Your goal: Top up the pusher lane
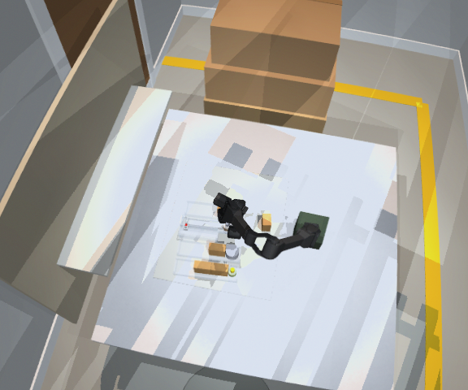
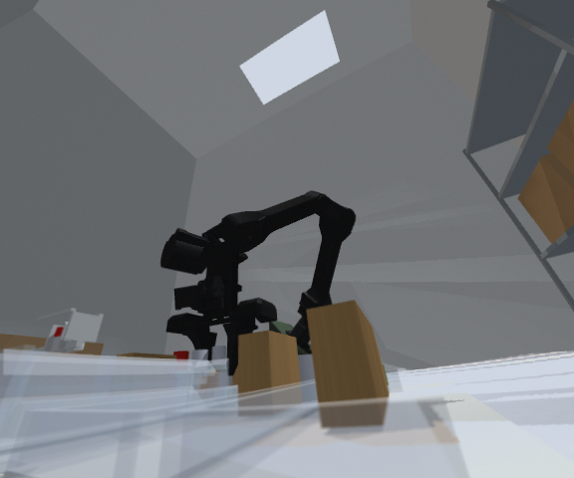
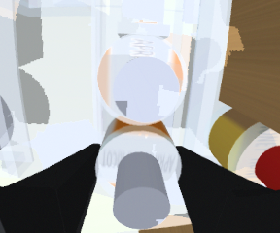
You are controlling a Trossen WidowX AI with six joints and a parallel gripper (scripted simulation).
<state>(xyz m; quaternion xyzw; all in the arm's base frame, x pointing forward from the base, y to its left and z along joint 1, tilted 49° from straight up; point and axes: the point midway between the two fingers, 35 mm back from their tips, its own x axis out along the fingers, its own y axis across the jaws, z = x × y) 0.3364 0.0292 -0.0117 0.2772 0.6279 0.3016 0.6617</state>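
Now: gripper tip 13 cm to the right of the grey jar and 1 cm above it. Also, from my gripper tip: red mark 23 cm ahead, 5 cm to the left, 3 cm above; sprung lane 14 cm ahead, 3 cm to the left, 2 cm below.
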